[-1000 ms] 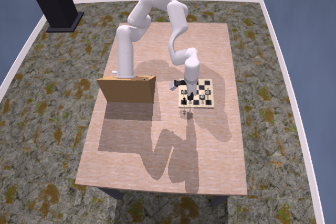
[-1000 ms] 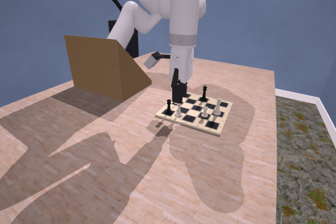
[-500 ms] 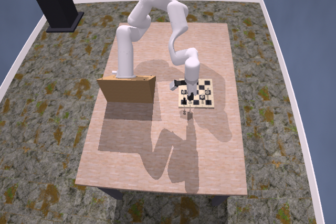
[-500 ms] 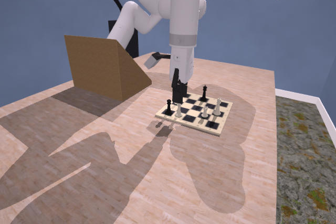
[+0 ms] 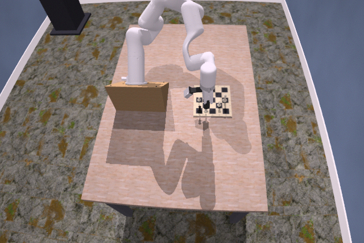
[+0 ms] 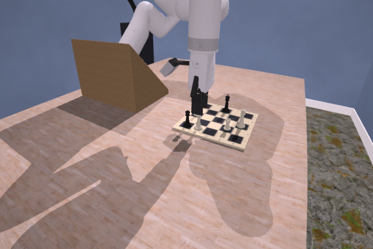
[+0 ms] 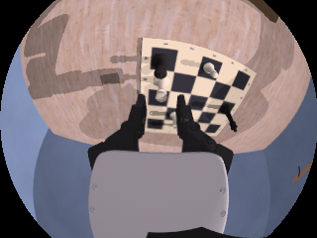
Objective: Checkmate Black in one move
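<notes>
Right now my hand is 5 cm above the white chess piece. From my hand the other things lie so: tall white piece (11 cm ahead, 8 cm to the left, 5 cm below); then white pawn (4 cm behind, 7 cm to the left, 6 cm below); then small chessboard (3 cm ahead, 8 cm to the left, 8 cm below).
</notes>
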